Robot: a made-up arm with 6 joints. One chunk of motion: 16 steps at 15 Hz.
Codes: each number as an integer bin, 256 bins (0 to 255) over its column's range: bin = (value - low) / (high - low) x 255, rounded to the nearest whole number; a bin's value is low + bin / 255 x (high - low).
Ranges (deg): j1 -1.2..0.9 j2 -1..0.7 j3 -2.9..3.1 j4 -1.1..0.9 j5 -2..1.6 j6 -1.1..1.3
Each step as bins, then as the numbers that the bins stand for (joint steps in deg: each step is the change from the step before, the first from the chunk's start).
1 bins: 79 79 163 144 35 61
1 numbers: -0.549 -0.473 0.935 0.029 -1.506 -0.526
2 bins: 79 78 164 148 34 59
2 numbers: -0.549 -0.480 0.959 0.061 -1.520 -0.545
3 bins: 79 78 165 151 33 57
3 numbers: -0.549 -0.480 0.982 0.084 -1.534 -0.564
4 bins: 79 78 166 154 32 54
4 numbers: -0.549 -0.480 1.006 0.108 -1.548 -0.592
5 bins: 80 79 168 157 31 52
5 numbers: -0.541 -0.473 1.053 0.131 -1.562 -0.611
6 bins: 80 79 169 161 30 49
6 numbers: -0.541 -0.473 1.076 0.163 -1.576 -0.639
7 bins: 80 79 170 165 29 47
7 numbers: -0.541 -0.473 1.100 0.194 -1.591 -0.658
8 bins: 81 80 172 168 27 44
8 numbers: -0.533 -0.467 1.147 0.218 -1.619 -0.686
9 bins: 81 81 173 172 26 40
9 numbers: -0.533 -0.460 1.171 0.249 -1.633 -0.724
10 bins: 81 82 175 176 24 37
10 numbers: -0.533 -0.453 1.218 0.280 -1.661 -0.752
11 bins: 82 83 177 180 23 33
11 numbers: -0.525 -0.447 1.265 0.312 -1.675 -0.789
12 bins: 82 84 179 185 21 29
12 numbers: -0.525 -0.440 1.312 0.351 -1.704 -0.827
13 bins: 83 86 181 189 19 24
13 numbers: -0.516 -0.427 1.359 0.382 -1.732 -0.874
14 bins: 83 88 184 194 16 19
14 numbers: -0.516 -0.413 1.429 0.422 -1.774 -0.921
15 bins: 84 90 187 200 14 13
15 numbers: -0.508 -0.400 1.500 0.469 -1.802 -0.978
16 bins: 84 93 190 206 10 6
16 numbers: -0.508 -0.380 1.571 0.516 -1.859 -1.044
